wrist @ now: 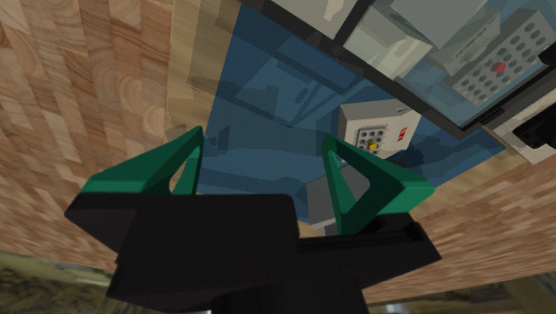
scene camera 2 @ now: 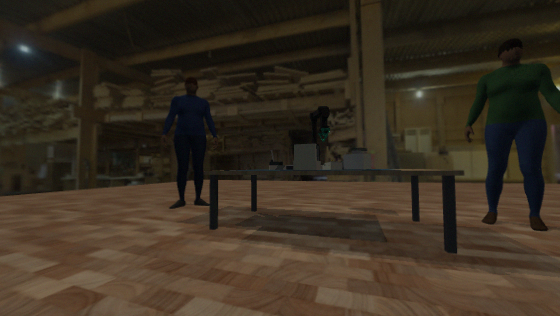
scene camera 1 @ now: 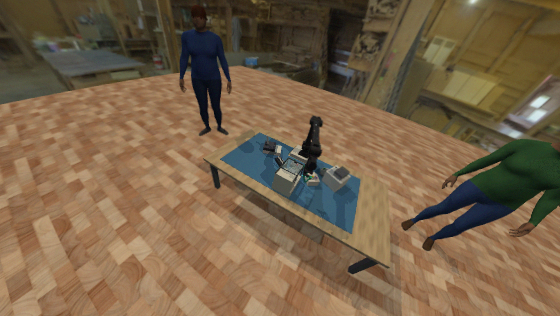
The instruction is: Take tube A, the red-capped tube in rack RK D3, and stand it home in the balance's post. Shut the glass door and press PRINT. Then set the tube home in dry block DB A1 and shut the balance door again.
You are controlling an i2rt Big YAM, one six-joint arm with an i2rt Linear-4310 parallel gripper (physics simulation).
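Places are measured from the arm's base along level axes (x ahead, y left, z up), in centimetres.
Pixels of known places: gripper, fingertip midpoint: point(wrist: 267, 136) point(scene camera 2: 324, 139) point(scene camera 1: 304, 178); arm's base, origin of the base link: point(wrist: 553, 117) point(scene camera 1: 303, 154).
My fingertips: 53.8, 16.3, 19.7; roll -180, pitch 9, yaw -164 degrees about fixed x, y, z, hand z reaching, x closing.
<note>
For each thing: its top centre in the pictures, then the offset to it from my fingertips, as dx, dy, dz. "*": a spot on its surface instead.
- balance, middle of its top: point(scene camera 2: 308, 143) point(scene camera 1: 293, 164) -9.8, -14.6, -1.4
- small pale block, middle of its top: point(wrist: 383, 143) point(scene camera 2: 331, 161) point(scene camera 1: 312, 175) -25.1, +3.4, -16.6
- yellow-capped tube, middle of its top: point(wrist: 373, 146) -22.3, +4.2, -14.9
- larger pale machine, middle of its top: point(scene camera 2: 352, 148) point(scene camera 1: 337, 167) -37.8, +21.2, -4.6
- dark device, surface spot: point(scene camera 1: 270, 146) * -36.5, -51.9, -15.6
Tube A's red cap point(wrist: 498, 67) shows through glass in the wrist view, at upper right, in a grey rack point(wrist: 542, 22) with many holes; its body is hidden. The balance point(scene camera 1: 286, 181) point(scene camera 2: 306, 156) is a pale box with a dark-framed glass chamber; I cannot tell how its door stands, and the post and PRINT key are not made out. A small pale block point(scene camera 1: 313, 181) point(wrist: 395, 117), seemingly the dry block, has a red display and a yellow-capped tube point(wrist: 372, 145). My gripper point(scene camera 1: 308, 177) point(scene camera 2: 324, 133) point(wrist: 267, 136) is open and empty, above the table beside the balance.
A larger pale machine point(scene camera 1: 336, 179) point(scene camera 2: 356, 161) stands right of the dry block. A dark device point(scene camera 1: 270, 146) stands at the mat's far left. A person in blue point(scene camera 1: 201, 55) point(scene camera 2: 191, 115) stands behind the table; one in green point(scene camera 1: 515, 170) point(scene camera 2: 515, 95) stands at right.
</note>
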